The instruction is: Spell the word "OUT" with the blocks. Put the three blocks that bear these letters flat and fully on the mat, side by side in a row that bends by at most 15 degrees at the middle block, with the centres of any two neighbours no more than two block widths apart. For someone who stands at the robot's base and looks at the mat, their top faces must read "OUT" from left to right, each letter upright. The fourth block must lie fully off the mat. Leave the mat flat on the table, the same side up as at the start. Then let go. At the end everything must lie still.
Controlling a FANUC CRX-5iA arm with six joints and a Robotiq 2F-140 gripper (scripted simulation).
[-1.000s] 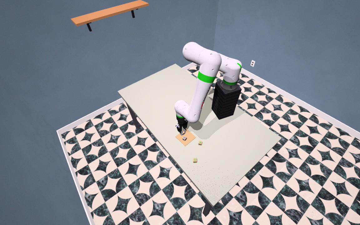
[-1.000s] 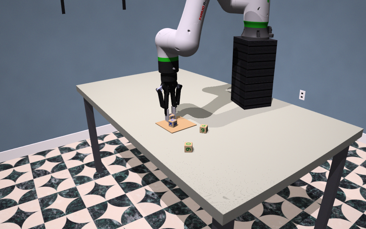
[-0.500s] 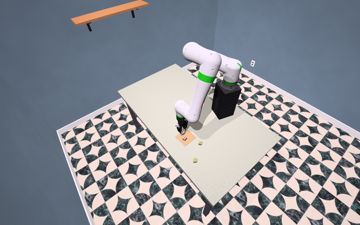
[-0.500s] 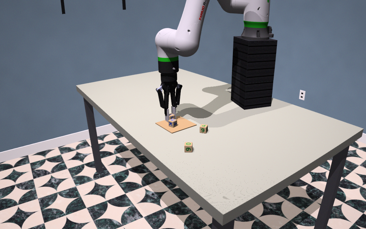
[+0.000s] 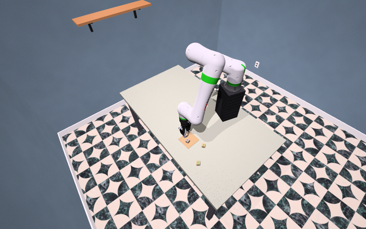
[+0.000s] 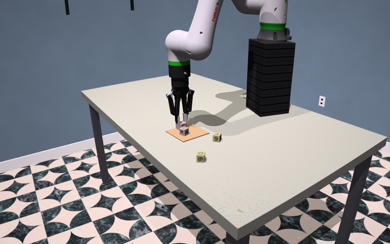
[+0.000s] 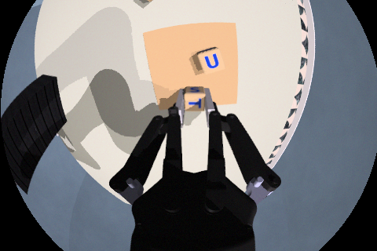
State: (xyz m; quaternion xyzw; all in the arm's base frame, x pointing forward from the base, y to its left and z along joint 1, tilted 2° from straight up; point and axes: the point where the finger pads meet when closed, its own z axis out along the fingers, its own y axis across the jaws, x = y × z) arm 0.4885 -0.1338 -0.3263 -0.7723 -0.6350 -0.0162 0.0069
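Right now the tan mat is 10 mm ahead of my hand, 50 mm to the left of it and 40 mm below it. From my hand the other things lie so: wooden block (140 mm ahead, 270 mm to the left, 20 mm below).
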